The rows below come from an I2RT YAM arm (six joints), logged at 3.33 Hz.
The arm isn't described. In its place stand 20 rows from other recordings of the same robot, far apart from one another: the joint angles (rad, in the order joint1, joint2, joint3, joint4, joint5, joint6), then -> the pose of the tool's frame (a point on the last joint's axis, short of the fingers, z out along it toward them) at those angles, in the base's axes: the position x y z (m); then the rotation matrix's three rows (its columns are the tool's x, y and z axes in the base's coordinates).
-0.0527, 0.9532, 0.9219, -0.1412, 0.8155, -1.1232 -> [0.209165 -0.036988 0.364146], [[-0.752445 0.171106 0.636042], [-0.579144 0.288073 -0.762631], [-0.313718 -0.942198 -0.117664]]
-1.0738, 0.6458, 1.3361, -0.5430, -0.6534, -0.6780 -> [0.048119 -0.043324 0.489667], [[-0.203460 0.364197 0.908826], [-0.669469 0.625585 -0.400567], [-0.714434 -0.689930 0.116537]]
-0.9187, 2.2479, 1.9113, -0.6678, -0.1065, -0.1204 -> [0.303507 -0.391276 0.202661], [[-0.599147 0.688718 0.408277], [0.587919 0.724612 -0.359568], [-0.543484 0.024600 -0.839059]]
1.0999, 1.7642, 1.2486, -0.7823, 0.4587, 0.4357 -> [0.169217 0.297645 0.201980], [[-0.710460 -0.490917 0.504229], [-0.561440 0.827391 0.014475], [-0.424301 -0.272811 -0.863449]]
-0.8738, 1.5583, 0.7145, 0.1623, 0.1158, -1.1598 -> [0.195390 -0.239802 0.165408], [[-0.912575 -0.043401 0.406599], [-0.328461 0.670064 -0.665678], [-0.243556 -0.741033 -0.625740]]
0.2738, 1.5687, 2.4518, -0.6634, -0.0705, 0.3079 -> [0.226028 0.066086 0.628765], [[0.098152 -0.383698 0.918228], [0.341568 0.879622 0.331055], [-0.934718 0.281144 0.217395]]
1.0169, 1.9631, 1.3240, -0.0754, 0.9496, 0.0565 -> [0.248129 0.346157 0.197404], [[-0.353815 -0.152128 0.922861], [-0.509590 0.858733 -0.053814], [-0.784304 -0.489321 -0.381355]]
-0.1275, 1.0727, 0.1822, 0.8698, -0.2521, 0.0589 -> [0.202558 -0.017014 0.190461], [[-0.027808 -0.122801 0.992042], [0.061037 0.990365 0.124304], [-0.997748 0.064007 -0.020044]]
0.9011, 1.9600, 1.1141, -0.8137, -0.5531, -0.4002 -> [0.182915 0.261152 0.110261], [[-0.320804 -0.828658 -0.458706], [-0.939232 0.215850 0.266932], [-0.122183 0.516464 -0.847547]]
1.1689, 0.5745, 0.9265, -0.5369, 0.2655, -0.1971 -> [0.053258 0.101425 0.377834], [[0.083629 -0.786027 0.612509], [-0.286323 0.569789 0.770298], [-0.954477 -0.239795 -0.177406]]
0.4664, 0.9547, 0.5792, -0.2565, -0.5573, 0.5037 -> [0.171479 0.107411 0.233367], [[-0.830304 -0.413369 0.373792], [0.040606 0.624054 0.780326], [-0.555829 0.663086 -0.501370]]
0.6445, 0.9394, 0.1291, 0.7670, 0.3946, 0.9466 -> [0.154732 0.099171 0.185834], [[-0.221131 -0.116628 0.968245], [0.770853 0.587267 0.246787], [-0.597401 0.800947 -0.039960]]
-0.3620, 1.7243, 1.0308, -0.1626, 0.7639, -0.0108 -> [0.320910 -0.147857 0.188618], [[-0.713642 0.672054 0.197633], [0.261908 0.517645 -0.814523], [-0.649707 -0.529516 -0.545430]]
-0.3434, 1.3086, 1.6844, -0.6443, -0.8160, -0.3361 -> [0.246316 -0.060535 0.488108], [[-0.093796 -0.488918 0.867272], [-0.206437 0.861731 0.463468], [-0.973954 -0.135566 -0.181758]]
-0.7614, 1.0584, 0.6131, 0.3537, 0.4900, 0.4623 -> [0.163971 -0.179429 0.282575], [[0.363551 0.878017 0.311316], [0.197136 0.254104 -0.946873], [-0.910477 0.405608 -0.080709]]
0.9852, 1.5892, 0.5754, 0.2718, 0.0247, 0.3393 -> [0.158851 0.237933 0.127152], [[-0.626137 -0.651834 0.427861], [-0.342116 0.722772 0.600464], [-0.700649 0.229595 -0.675557]]
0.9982, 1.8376, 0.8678, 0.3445, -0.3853, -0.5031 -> [0.186178 0.313505 0.137394], [[0.177285 -0.979925 0.091201], [-0.549612 -0.021708 0.835138], [-0.816393 -0.198182 -0.542427]]
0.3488, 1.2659, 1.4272, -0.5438, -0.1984, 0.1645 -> [0.255067 0.100227 0.423247], [[-0.429042 -0.442628 0.787403], [0.014804 0.868148 0.496084], [-0.903163 0.224498 -0.365919]]
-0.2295, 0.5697, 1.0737, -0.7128, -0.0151, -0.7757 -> [0.088220 -0.020057 0.404037], [[-0.293310 0.010785 0.955956], [-0.650466 0.730551 -0.207821], [-0.700616 -0.682773 -0.207262]]
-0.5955, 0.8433, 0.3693, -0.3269, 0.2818, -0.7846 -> [0.131149 -0.100818 0.174541], [[-0.914540 0.074728 0.397533], [-0.200137 0.770463 -0.605254], [-0.351514 -0.633090 -0.689663]]
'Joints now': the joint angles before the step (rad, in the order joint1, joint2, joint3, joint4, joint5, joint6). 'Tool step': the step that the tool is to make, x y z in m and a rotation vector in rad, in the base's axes. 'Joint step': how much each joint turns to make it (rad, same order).
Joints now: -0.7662 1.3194 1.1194 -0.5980 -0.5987 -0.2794
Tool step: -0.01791 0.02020 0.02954 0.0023 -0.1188 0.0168
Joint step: 0.0007 -0.1248 -0.0072 0.0043 -0.0684 0.0637
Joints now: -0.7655 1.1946 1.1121 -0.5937 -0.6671 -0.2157
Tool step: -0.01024 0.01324 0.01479 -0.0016 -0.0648 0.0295
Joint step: 0.0051 -0.0680 -0.0030 -0.0003 -0.0457 0.0262
